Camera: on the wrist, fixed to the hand. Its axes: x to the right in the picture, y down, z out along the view.
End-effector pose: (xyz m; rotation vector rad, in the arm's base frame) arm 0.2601 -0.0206 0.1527 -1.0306 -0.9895 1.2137
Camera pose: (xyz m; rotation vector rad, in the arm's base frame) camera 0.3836 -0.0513 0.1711 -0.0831 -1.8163 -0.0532
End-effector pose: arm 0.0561 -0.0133 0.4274 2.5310 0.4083 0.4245
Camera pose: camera -0.0144 0.0735 0.4909 1.3182 1.6081 -0.5076
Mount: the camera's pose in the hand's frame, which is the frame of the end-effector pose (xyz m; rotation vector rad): -0.0182 -0.0495 -0.1173 -0.3788 -0.3920 -1.4864
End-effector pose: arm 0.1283 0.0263 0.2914 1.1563 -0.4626 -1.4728
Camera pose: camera 0.1989 0.0932 0.2073 0.8329 0.6071 -2.9030
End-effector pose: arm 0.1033 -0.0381 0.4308 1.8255 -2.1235 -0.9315
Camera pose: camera 0.2094 -0.0622 0.4993 -2.3930 0.1576 1.4669
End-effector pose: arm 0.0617 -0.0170 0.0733 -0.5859 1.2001 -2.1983
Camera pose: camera -0.0094 0.0885 0.0547 1.7047 -0.6839 1.7159
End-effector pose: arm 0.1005 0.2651 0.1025 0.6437 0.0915 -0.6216
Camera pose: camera 0.0701 0.3123 -0.0132 -0.0416 0.3187 -2.0861
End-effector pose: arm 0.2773 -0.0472 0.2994 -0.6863 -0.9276 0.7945
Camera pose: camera 0.3885 -0.1087 0.2799 -0.0058 -1.6063 -0.6147
